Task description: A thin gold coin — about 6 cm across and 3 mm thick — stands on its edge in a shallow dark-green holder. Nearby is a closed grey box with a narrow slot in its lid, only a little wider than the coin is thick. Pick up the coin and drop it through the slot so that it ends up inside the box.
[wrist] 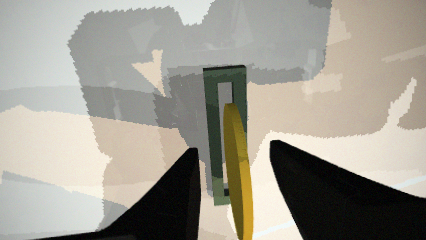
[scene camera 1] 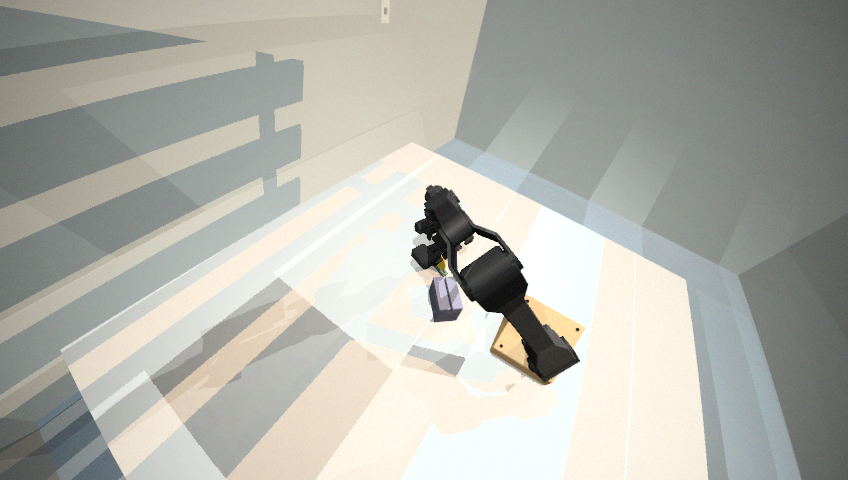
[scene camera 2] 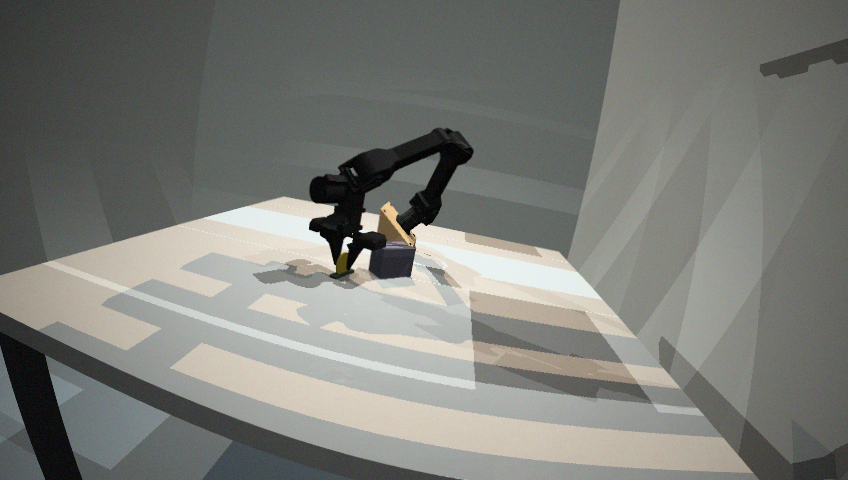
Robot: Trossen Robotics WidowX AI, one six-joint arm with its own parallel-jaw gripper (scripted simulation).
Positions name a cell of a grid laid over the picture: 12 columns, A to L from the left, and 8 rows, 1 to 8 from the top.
Scene:
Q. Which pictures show my gripper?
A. The wrist view, scene camera 1 and scene camera 2: all of them.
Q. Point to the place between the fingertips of my gripper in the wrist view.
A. G6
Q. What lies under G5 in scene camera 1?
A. My gripper.

